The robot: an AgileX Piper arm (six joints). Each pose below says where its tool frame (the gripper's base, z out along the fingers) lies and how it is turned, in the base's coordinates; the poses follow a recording.
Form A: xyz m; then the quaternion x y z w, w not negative.
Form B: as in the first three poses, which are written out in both.
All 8 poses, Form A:
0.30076 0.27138 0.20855 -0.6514 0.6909 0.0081 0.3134
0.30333 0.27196 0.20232 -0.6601 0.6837 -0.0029 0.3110
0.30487 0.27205 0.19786 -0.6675 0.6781 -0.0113 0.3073
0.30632 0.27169 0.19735 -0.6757 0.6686 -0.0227 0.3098
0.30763 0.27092 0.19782 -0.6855 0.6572 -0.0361 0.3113
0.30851 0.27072 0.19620 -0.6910 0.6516 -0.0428 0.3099
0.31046 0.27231 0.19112 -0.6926 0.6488 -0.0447 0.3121
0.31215 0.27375 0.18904 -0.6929 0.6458 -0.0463 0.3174
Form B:
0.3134 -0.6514 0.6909 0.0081 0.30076 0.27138 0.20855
0.3110 -0.6601 0.6837 -0.0029 0.30333 0.27196 0.20232
0.3073 -0.6675 0.6781 -0.0113 0.30487 0.27205 0.19786
0.3098 -0.6757 0.6686 -0.0227 0.30632 0.27169 0.19735
0.3113 -0.6855 0.6572 -0.0361 0.30763 0.27092 0.19782
0.3099 -0.6910 0.6516 -0.0428 0.30851 0.27072 0.19620
0.3121 -0.6926 0.6488 -0.0447 0.31046 0.27231 0.19112
0.3174 -0.6929 0.6458 -0.0463 0.31215 0.27375 0.18904

